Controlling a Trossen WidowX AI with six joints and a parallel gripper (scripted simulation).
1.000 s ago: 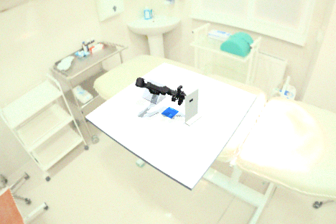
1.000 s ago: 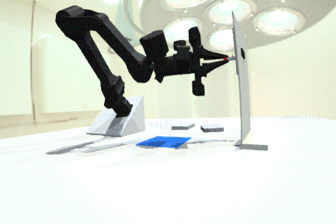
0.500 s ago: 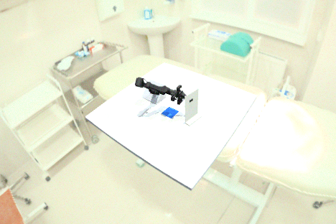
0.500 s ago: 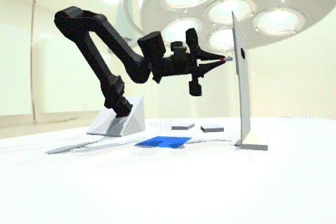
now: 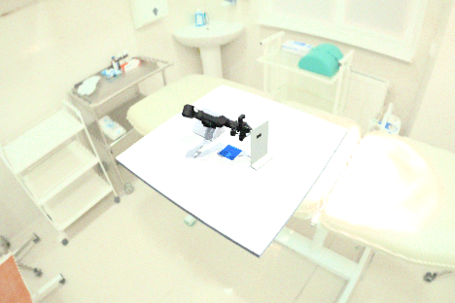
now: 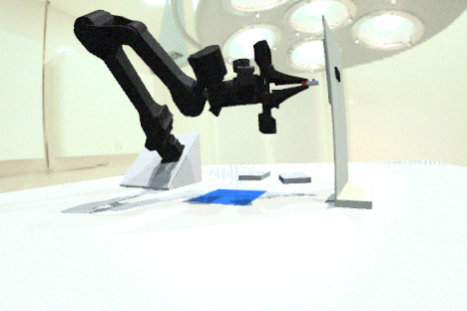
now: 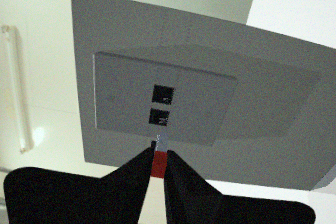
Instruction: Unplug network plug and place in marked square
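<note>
Now: the blue marked square 160 mm behind my gripper tip, 40 mm to the right of it and 220 mm below it. From my gripper tip the other things lie so: network plug: right at my gripper tip; then upright grey panel: 60 mm ahead, 20 mm to the right, 80 mm below.
</note>
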